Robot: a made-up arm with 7 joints.
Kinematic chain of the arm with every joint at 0, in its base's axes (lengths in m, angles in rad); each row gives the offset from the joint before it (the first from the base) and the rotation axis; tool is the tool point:
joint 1: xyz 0 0 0.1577 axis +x
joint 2: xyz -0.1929 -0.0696 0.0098 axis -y
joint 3: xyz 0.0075 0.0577 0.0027 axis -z
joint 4: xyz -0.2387 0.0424 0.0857 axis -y
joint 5: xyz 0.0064 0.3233 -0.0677 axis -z
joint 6: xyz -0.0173 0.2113 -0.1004 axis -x
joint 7: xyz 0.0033 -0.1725 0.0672 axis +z
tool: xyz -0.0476 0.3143 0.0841
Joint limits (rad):
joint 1: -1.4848..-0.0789
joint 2: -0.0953..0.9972
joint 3: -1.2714..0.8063
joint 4: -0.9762..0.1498
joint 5: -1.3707..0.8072
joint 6: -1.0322..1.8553
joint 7: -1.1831..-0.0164
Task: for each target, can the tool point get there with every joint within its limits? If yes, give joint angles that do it. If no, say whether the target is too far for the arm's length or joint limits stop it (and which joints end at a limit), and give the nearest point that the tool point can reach.
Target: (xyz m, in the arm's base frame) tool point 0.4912 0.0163 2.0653
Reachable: no: too far | nearest point 0.0948 0.3051 0.6093 | short by 1.536 m
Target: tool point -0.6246 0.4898 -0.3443
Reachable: yes | joints -0.8887 0.0629 -0.0923 -0.5799 -0.5361 0.3988 -0.5179
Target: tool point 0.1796 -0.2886 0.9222
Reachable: no: joint limits stop it (at a limit: joint 1, joint 2, joint 3, joint 4, joint 5, joint 7) | nearest point 0.0727 0.1519 0.5516 | short by 0.586 m
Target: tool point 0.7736 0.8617 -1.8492
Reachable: no: too far | nearest point 0.0696 0.3453 -0.6465 | short by 1.486 m
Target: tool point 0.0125 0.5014 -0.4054
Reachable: yes | joints -0.8252 0.6195 0.4801 -0.8314 0.1421 0.7725 -0.5693
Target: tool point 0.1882 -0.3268 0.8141
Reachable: no: joint limits stop it (at a limit: joint 1, joint 2, joint 3, joint 4, joint 5, joint 7) | nearest point 0.0909 0.1489 0.5413 | short by 0.557 m
